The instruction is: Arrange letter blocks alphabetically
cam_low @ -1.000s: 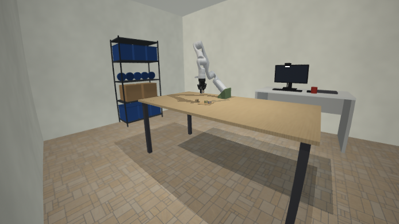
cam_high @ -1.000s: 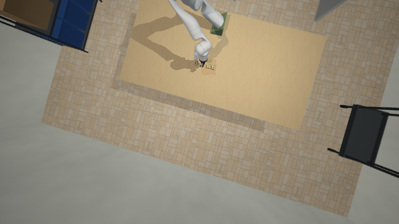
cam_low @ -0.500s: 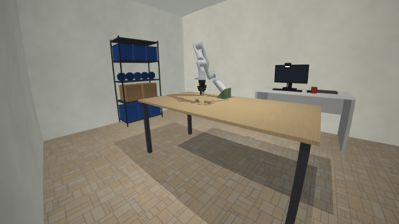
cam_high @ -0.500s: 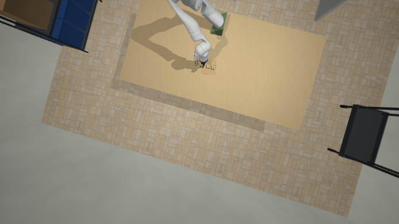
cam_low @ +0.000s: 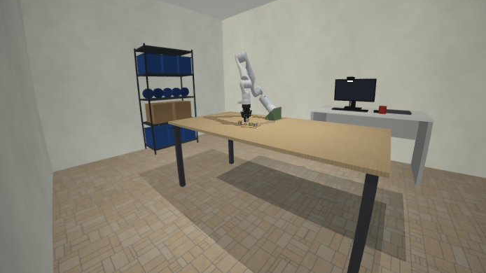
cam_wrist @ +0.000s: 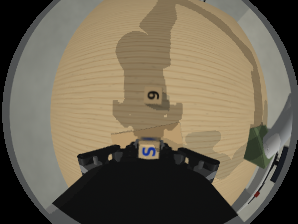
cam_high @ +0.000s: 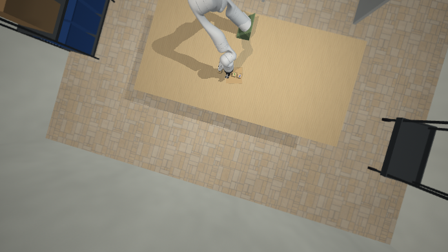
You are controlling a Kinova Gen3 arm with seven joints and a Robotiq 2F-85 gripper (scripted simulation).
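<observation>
The green-marked block is 50 mm to the left of my hand and 30 mm below it. The rest, counted from my hand: tan mat (50 mm to the left, 50 mm below).
</observation>
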